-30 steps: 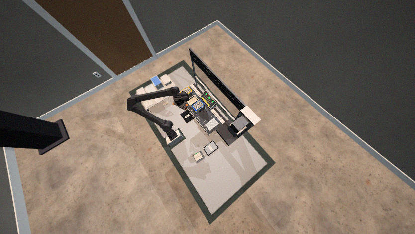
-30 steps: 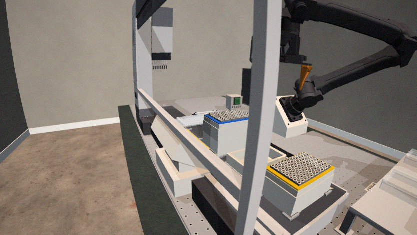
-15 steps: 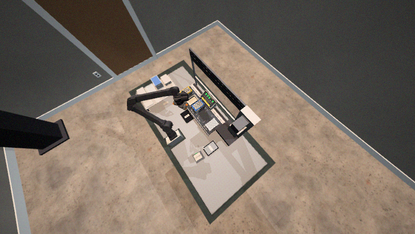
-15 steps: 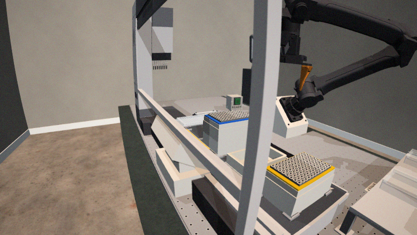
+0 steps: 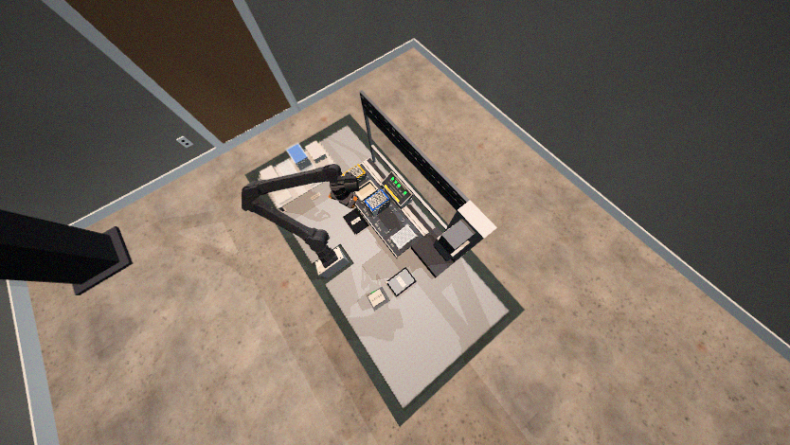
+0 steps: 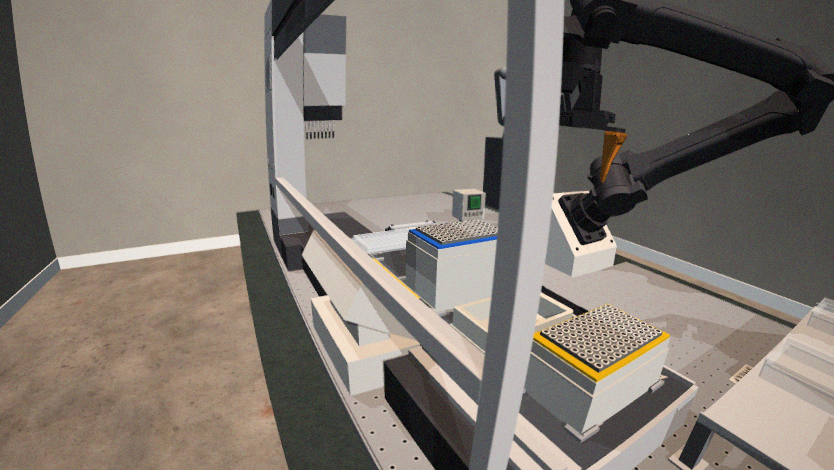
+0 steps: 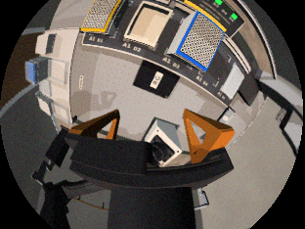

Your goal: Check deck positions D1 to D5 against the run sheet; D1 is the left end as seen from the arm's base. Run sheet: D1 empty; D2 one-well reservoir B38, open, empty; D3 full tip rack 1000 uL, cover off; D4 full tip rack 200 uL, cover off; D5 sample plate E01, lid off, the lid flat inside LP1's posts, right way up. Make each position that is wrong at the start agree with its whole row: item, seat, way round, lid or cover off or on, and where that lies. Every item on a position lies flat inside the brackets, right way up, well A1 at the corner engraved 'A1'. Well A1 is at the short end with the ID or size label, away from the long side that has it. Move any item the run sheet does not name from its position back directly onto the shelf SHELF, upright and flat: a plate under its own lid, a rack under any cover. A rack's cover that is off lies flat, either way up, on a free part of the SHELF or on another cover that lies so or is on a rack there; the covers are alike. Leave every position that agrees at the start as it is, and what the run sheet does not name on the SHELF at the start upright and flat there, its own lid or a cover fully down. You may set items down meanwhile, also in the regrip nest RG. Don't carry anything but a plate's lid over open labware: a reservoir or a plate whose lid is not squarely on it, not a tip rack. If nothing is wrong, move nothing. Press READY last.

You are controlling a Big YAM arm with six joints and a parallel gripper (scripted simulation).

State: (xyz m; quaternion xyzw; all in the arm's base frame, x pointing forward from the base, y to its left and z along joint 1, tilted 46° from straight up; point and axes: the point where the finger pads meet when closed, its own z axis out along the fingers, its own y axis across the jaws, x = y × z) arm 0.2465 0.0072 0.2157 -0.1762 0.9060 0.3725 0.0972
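Right now my hand is 190 mm to the right of the yellow-rimmed tip rack, 150 mm short of it and 140 mm above it. Round my hand: frame bar 350 mm ahead, 100 mm to the right, 60 mm below; blue-rimmed tip rack 150 mm ahead, 110 mm below, 60 mm to the right; black nest 230 mm below, 20 mm to the right.
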